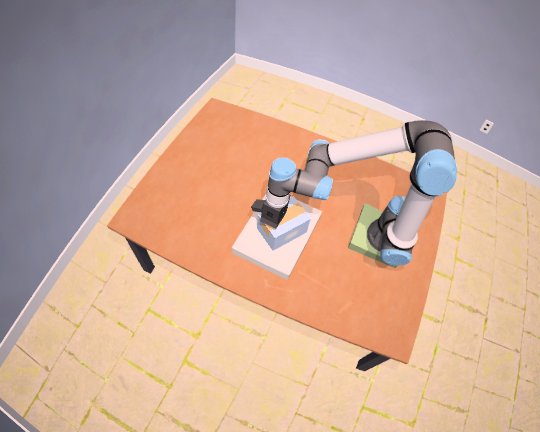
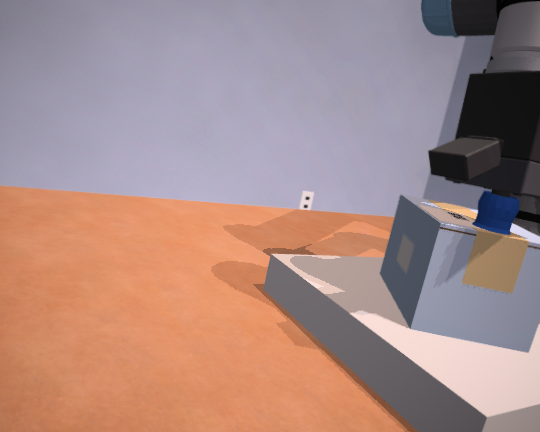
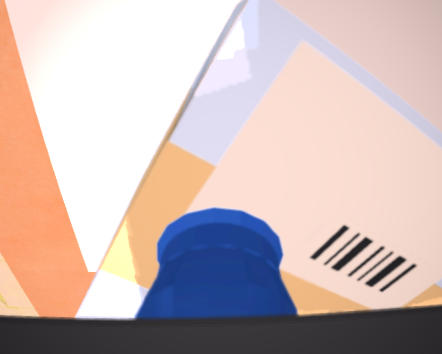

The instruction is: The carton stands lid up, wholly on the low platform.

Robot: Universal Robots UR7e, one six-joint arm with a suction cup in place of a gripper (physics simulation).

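Frame: origin at the arm's base, x left, y back, z up, level; millimetres.
Seen in the pictures: hand, its tool point: (image 2: pixel 488 239) (image 3: pixel 215 230).
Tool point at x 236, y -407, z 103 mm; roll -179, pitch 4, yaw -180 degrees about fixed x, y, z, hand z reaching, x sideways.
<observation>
Offsets run from my tool point to a thing's top centre. "*": to the spot under its first point. Level surfaces: height alone.
The pale blue carton @(dx -47, dy +26, dz +11 mm) (image 1: pixel 292 230) (image 2: pixel 431 280) (image 3: pixel 269 70) stands on the low white platform @(dx -48, dy +12, dz -94 mm) (image 1: pixel 260 255) (image 2: pixel 328 306) (image 3: pixel 107 91). Its lid faces up, with a tan label and a barcode @(* dx -40, dy +0, dz +11 mm) (image 3: pixel 356 258) on it. The carton sits within the platform's edges, turned at an angle to them. My blue suction cup (image 1: pixel 269 224) (image 2: pixel 481 213) (image 3: pixel 219 239) is at the lid's near corner, on it or just above it. I cannot tell whether it touches. Suction is off.
The platform lies in the middle of the orange table @(dz -142 mm) (image 1: pixel 200 171) (image 2: pixel 161 300). The arm's base stands on a green pad (image 1: pixel 363 223) at the table's right. A wall socket (image 2: pixel 307 200) is on the far wall.
</observation>
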